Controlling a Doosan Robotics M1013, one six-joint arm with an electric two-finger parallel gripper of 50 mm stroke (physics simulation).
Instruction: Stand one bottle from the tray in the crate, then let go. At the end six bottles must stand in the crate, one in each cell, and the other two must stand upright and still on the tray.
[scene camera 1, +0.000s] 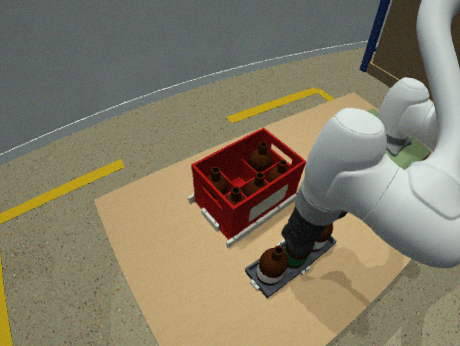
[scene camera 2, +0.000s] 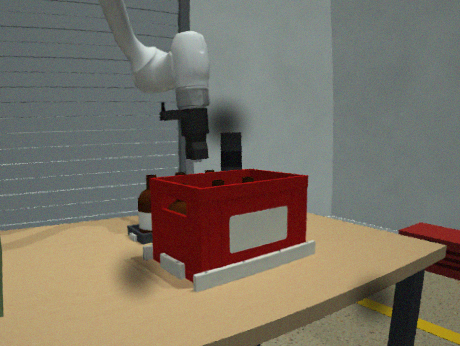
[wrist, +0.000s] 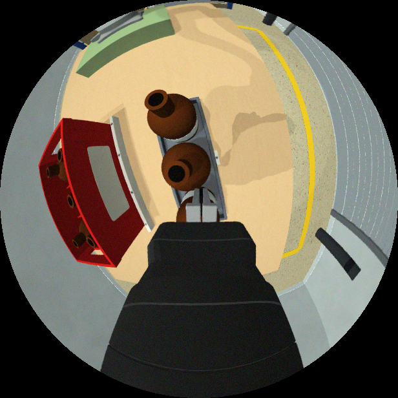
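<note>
A red crate holds five brown bottles. Its middle cell in the row away from the tray is empty. Three brown bottles stand upright on the dark tray: an end bottle with a white label, a middle bottle with a green label, and another end bottle. My gripper is shut and empty, above the first end bottle. In scene camera 1 the arm hides its fingers.
White rails lie along the crate's base. A green block stands at another part of the wooden table. Small white clips sit at the tray's edge.
</note>
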